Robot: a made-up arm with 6 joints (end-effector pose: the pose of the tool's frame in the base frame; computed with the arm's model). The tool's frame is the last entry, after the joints.
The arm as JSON. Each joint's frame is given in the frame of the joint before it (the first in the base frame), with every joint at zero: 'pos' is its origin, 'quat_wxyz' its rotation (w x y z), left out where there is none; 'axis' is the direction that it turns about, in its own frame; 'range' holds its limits. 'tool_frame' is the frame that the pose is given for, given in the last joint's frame.
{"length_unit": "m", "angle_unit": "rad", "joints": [
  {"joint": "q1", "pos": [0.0, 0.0, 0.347], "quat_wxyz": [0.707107, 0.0, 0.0, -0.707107], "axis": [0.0, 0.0, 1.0], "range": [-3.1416, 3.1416]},
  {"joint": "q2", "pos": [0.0, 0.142, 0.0], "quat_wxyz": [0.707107, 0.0, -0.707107, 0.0], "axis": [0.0, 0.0, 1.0], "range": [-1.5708, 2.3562]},
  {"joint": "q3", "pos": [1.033, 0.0, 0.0], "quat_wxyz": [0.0, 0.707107, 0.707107, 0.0], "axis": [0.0, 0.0, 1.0], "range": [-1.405, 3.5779]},
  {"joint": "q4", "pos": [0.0, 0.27, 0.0], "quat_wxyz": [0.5, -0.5, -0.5, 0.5], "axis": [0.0, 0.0, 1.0], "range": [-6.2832, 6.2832]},
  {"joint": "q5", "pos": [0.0, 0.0, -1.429], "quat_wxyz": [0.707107, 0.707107, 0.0, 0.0], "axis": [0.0, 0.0, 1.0], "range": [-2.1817, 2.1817]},
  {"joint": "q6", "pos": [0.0, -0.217, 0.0], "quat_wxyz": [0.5, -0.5, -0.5, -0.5], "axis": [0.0, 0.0, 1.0], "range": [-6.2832, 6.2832]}
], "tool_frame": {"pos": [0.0, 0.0, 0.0], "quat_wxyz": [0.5, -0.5, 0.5, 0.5]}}
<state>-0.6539 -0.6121 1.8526 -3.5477 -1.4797 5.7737</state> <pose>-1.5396 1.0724 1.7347 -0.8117 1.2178 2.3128</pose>
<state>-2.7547 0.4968 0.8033 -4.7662 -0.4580 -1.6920</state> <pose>-1.9832 -0.7045 1.9975 0.4022 0.4534 3.0353</pose>
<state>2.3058 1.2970 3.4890 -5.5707 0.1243 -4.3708</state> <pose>0.0249 -0.0538 1.7944 0.1323 -1.0112 -0.6156</pose>
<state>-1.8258 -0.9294 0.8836 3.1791 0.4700 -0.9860</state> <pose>0.3096 1.2024 2.4990 1.7859 -1.0459 1.7381</pose>
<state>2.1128 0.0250 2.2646 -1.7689 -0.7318 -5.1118</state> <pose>0.4212 -0.9750 2.4424 -1.6927 1.6211 -1.6291</pose>
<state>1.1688 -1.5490 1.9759 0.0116 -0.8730 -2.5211</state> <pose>-0.9007 -2.1235 -0.3133 -0.8883 0.3037 -1.9988</pose>
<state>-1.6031 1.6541 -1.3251 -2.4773 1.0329 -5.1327</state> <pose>-0.1042 0.3321 -0.1096 -0.4822 -1.9580 0.8711</pose>
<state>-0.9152 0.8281 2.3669 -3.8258 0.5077 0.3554</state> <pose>0.5202 -0.5670 2.6694 2.3471 -0.5333 1.3066</pose>
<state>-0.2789 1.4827 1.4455 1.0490 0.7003 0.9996</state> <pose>2.7035 -0.6481 0.7180 -2.0398 -0.5314 -0.1105</pose>
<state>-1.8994 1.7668 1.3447 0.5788 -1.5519 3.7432</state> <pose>-0.9187 -2.3267 -0.3607 -0.8125 0.7457 1.9568</pose>
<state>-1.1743 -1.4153 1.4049 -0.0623 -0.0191 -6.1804</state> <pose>-0.9746 2.3285 0.7747 -1.5958 -2.3770 -0.3206</pose>
